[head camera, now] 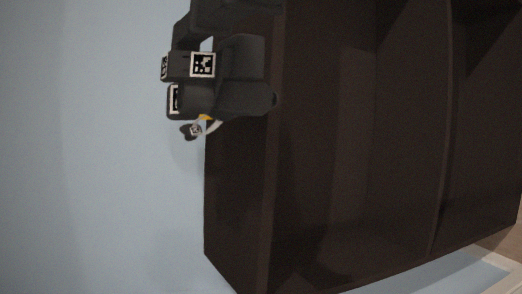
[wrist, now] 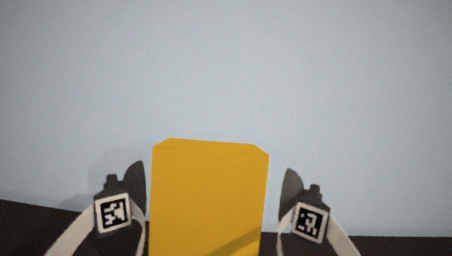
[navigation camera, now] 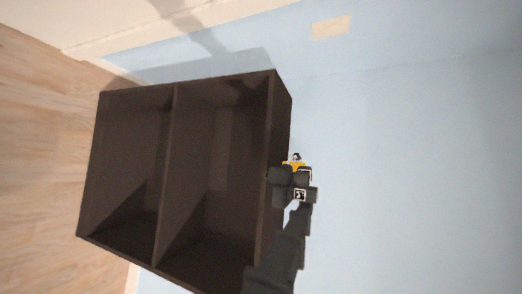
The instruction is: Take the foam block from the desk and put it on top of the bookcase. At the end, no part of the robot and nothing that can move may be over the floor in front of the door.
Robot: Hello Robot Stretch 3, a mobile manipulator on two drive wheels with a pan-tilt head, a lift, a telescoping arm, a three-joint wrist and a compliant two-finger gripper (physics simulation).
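Places are measured from the robot's base along level axes (x down, y back, z left), in metres.
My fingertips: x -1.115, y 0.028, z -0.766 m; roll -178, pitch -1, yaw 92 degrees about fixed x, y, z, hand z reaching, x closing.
For each thing: its middle in the pictures, then the offset to it from my fingertips. "pt": a spot on its surface instead. Level surfaces: height alone.
- yellow foam block, body centre: [head camera: 197,102] [navigation camera: 293,169] dx +0.010, dy -0.004, dz +0.036 m
- dark bookcase, surface spot: [head camera: 232,185] pt dx +0.055, dy -0.146, dz +0.113 m
- Wooden floor, its level: dx +1.115 m
- beige plate, body centre: [navigation camera: 329,28] dx -0.105, dy -0.500, dz +0.147 m
The yellow foam block [head camera: 205,117] [navigation camera: 296,166] [wrist: 207,215] is at the top of the dark bookcase [head camera: 232,185] [navigation camera: 281,120] [wrist: 400,244], mostly hidden by the wrist in the head and navigation views. In the wrist view it stands between the fingers with a gap on each side, and its lower end is cut off by the frame. My gripper [head camera: 198,125] [navigation camera: 296,160] [wrist: 214,184] is open around the block, over the bookcase's top board. Whether the block's whole underside rests on the board is hidden.
A pale blue wall [head camera: 110,175] [navigation camera: 410,150] [wrist: 225,65] is behind the bookcase. The arm [navigation camera: 280,255] reaches along the bookcase top from the bottom of the navigation view. Wooden floor [navigation camera: 40,150] lies at the bookcase's foot. A beige plate [navigation camera: 331,27] is on the wall.
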